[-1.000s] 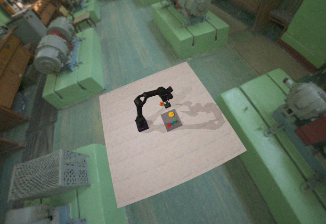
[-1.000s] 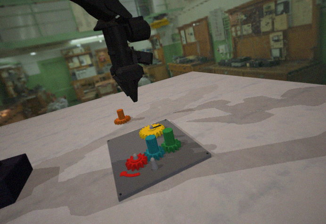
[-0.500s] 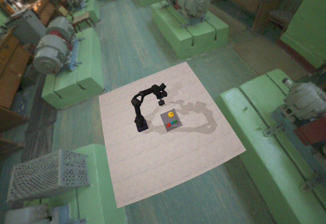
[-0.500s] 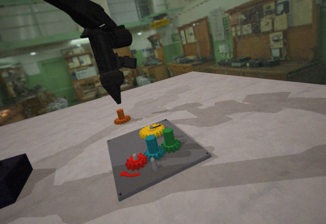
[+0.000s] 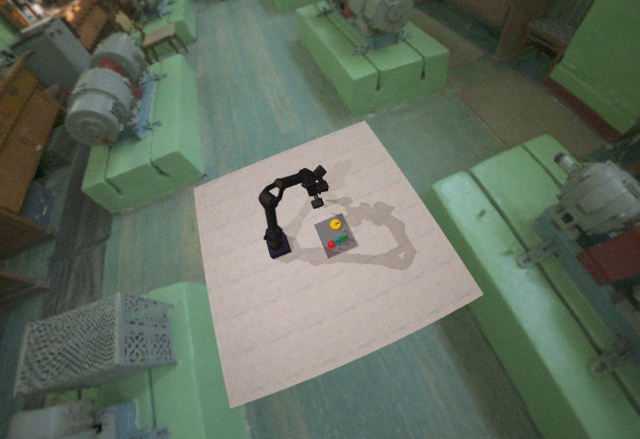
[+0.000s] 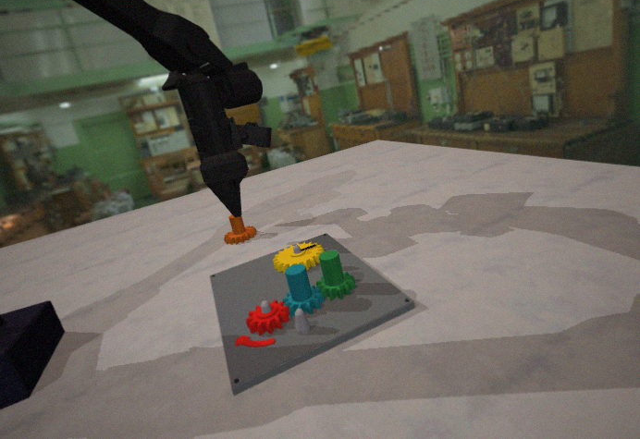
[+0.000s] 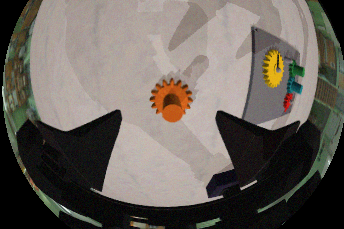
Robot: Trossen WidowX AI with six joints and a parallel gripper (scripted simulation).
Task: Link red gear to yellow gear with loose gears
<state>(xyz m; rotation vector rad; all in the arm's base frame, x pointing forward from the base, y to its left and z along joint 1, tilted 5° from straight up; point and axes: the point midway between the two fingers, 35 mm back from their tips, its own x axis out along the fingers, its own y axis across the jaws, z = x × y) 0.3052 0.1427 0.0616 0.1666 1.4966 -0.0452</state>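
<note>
The orange gear lies 30 mm below my gripper tip. Also, from my gripper tip: yellow gear: 180 mm to the right, 30 mm below, 30 mm ahead; then green gear: 270 mm to the right, 30 mm below, 30 mm ahead; then teal gear: 270 mm to the right, 30 mm below.
</note>
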